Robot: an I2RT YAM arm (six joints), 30 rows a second.
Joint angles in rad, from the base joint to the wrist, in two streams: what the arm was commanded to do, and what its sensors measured. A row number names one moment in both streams.
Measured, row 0: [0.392, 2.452, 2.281, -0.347, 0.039, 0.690]
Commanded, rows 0 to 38: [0.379, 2.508, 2.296, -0.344, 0.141, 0.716]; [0.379, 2.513, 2.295, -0.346, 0.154, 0.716]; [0.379, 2.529, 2.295, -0.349, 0.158, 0.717]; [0.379, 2.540, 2.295, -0.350, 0.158, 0.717]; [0.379, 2.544, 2.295, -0.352, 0.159, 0.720]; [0.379, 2.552, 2.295, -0.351, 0.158, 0.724]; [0.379, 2.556, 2.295, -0.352, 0.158, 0.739]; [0.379, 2.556, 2.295, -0.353, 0.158, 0.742]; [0.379, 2.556, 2.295, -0.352, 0.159, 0.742]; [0.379, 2.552, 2.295, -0.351, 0.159, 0.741]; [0.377, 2.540, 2.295, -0.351, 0.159, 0.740]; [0.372, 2.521, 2.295, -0.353, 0.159, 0.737]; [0.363, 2.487, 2.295, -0.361, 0.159, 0.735]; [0.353, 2.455, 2.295, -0.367, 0.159, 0.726]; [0.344, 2.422, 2.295, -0.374, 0.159, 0.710]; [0.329, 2.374, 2.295, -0.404, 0.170, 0.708]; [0.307, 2.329, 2.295, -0.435, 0.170, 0.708]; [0.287, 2.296, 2.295, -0.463, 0.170, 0.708]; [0.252, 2.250, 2.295, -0.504, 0.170, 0.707]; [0.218, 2.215, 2.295, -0.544, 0.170, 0.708]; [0.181, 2.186, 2.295, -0.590, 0.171, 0.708]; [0.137, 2.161, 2.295, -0.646, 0.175, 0.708]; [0.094, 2.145, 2.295, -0.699, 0.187, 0.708]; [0.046, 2.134, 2.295, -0.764, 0.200, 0.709]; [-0.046, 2.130, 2.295, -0.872, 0.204, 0.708]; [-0.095, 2.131, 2.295, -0.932, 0.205, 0.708]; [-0.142, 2.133, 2.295, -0.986, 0.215, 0.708]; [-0.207, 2.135, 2.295, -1.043, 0.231, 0.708]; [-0.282, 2.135, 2.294, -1.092, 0.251, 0.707]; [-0.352, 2.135, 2.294, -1.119, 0.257, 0.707]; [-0.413, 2.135, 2.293, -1.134, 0.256, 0.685]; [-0.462, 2.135, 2.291, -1.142, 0.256, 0.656]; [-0.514, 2.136, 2.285, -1.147, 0.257, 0.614]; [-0.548, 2.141, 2.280, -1.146, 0.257, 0.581]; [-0.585, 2.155, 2.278, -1.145, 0.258, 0.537]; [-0.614, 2.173, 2.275, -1.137, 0.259, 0.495]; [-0.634, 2.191, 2.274, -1.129, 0.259, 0.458]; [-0.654, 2.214, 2.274, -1.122, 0.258, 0.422]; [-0.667, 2.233, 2.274, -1.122, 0.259, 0.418]
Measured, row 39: [-0.632, 2.164, 2.288, -1.129, 0.243, 0.525]
